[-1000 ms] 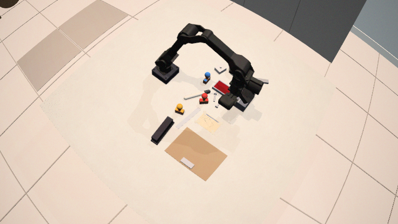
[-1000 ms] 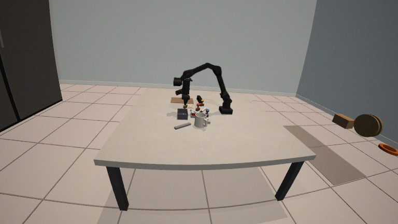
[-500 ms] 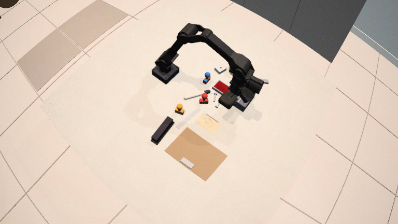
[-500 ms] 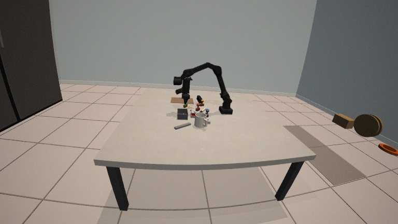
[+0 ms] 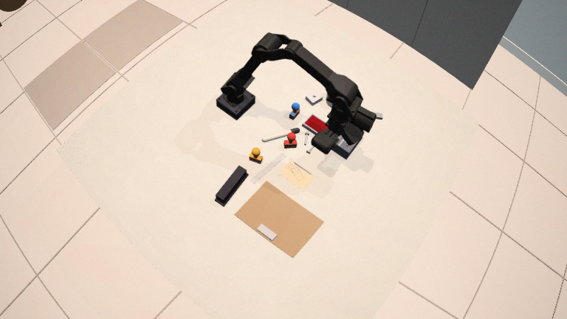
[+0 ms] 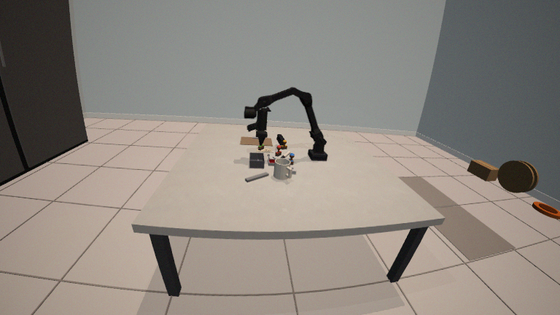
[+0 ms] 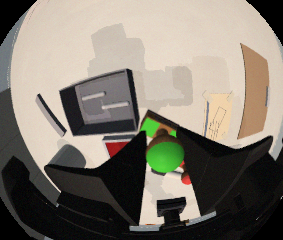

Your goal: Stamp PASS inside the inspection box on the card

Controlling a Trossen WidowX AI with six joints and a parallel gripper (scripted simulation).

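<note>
My gripper tip is now 100 mm past the red ink pad, 80 mm above it and 50 mm to the right of it. Round my gripper tip: dark tray: 90 mm to the left, 80 mm below, 10 mm ahead; then red-knobbed stamp: 110 mm behind, 70 mm to the right, 70 mm below; then green-knobbed stamp: 10 mm below.
</note>
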